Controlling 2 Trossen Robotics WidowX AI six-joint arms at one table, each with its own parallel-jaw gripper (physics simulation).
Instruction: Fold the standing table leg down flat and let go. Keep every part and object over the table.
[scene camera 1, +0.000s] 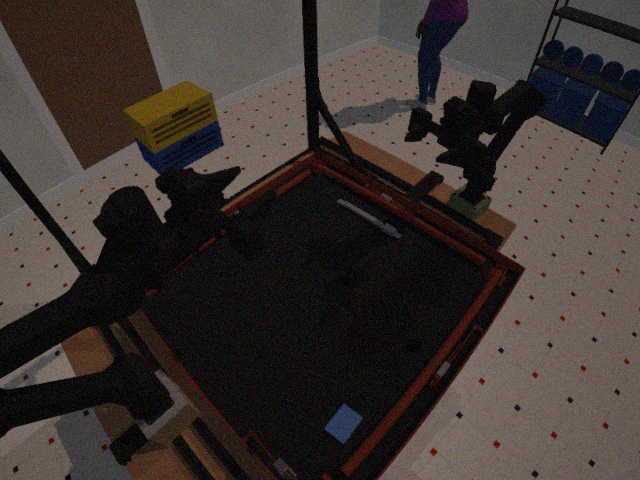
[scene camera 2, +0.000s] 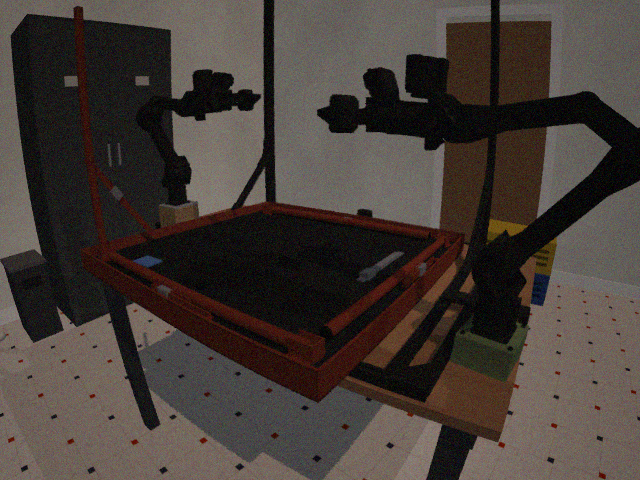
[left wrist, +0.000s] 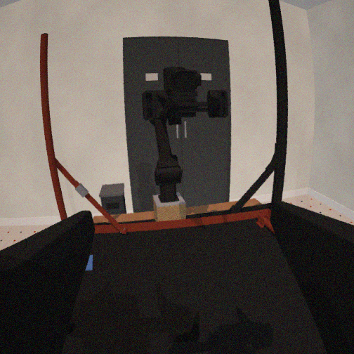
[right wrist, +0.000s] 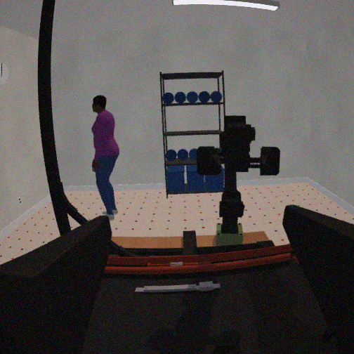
Scene:
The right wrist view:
my left gripper: 242, 167
my right gripper: 199, 221

